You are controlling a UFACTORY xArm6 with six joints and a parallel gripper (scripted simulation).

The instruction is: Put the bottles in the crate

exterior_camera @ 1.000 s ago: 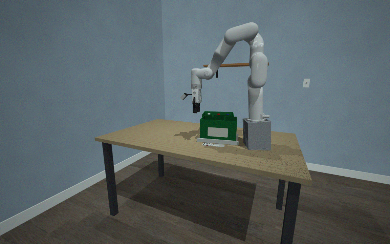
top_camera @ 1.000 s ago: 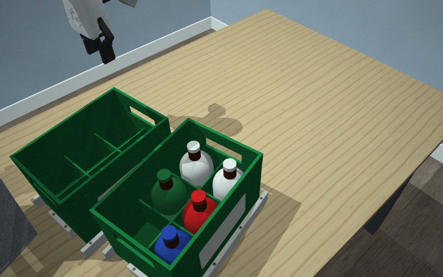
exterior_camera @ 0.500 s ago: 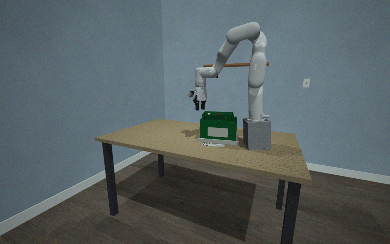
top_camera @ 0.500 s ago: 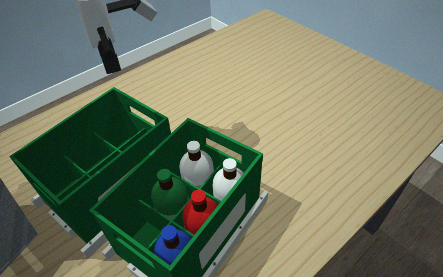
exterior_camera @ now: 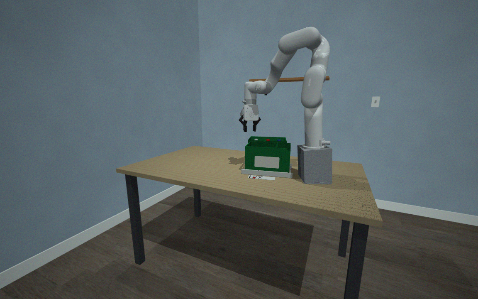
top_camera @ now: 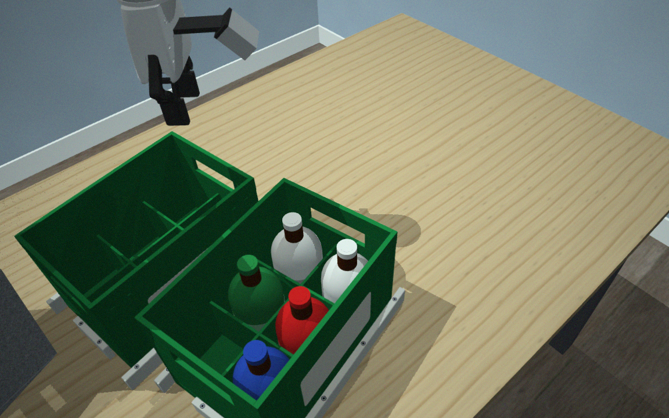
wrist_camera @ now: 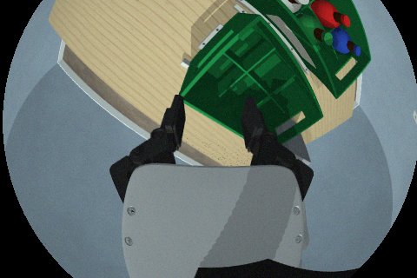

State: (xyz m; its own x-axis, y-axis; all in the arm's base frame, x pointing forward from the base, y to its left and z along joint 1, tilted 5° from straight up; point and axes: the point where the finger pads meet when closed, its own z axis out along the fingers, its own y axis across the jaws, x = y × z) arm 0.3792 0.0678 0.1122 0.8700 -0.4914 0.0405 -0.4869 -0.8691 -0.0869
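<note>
Now: the red-label bottle 30 mm ahead of my hand, 290 mm to the right of it and 190 mm below it. The rest, counted from my hand: blue bottle 50 mm behind, 330 mm to the right, 190 mm below; then pick list 140 mm behind, 80 mm to the left, 270 mm below; then green bottle 10 mm behind, 220 mm to the right, 190 mm below.
</note>
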